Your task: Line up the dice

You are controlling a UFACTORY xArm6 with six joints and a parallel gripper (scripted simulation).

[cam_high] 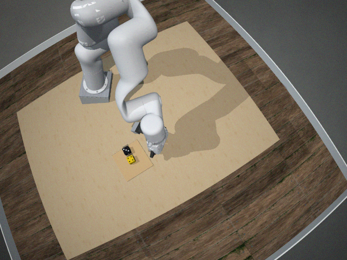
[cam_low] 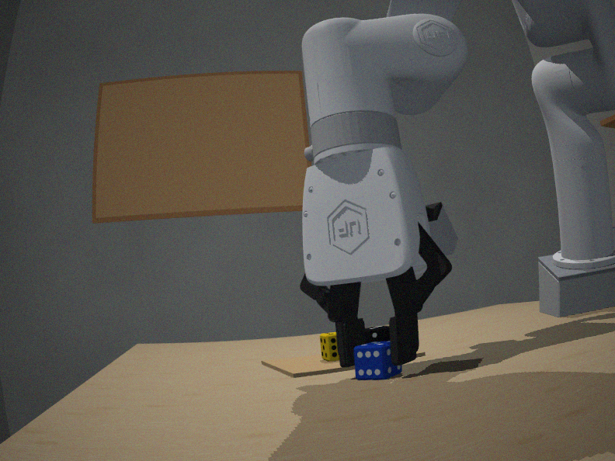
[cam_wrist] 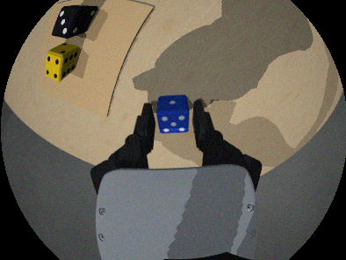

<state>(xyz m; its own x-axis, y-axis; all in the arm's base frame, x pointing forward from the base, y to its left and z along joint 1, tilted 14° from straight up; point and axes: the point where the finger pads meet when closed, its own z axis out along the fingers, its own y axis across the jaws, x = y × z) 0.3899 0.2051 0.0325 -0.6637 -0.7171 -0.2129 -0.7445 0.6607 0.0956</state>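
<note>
My gripper is now 2 cm above the blue die. Also, from my hand: thin tan mat 14 cm to the right, 3 cm below, 2 cm ahead; yellow die 14 cm to the right, 2 cm ahead, 1 cm below; black die 15 cm to the right, 3 cm behind, 1 cm below.
</note>
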